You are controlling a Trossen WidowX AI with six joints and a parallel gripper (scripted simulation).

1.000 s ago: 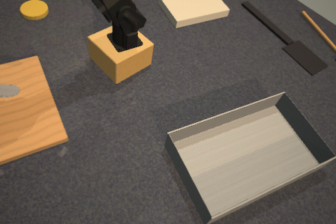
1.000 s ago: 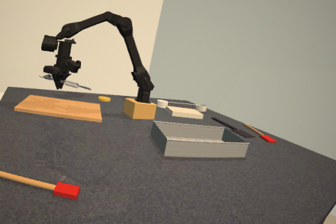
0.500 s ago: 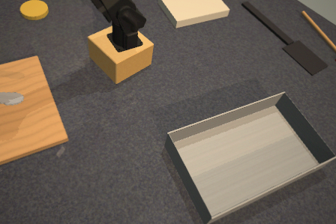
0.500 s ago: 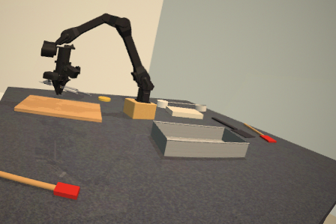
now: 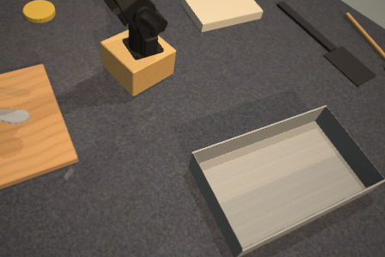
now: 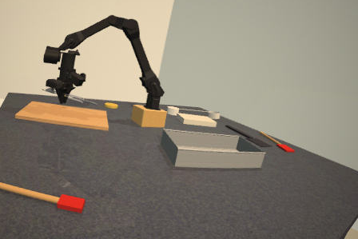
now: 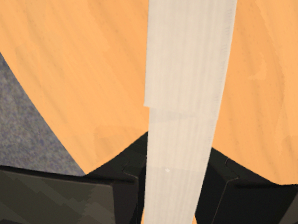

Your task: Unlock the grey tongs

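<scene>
Now: the wooden board 4 cm below my gripper tip, 3 cm ahead of it and 1 cm to the left of it. Round my gripper tip: white cylinder (59 cm to the left, 25 cm behind, 3 cm below); cream slab (67 cm to the left, 10 cm behind, 3 cm below); roasting tin (50 cm to the left, 36 cm ahead, 2 cm below).
</scene>
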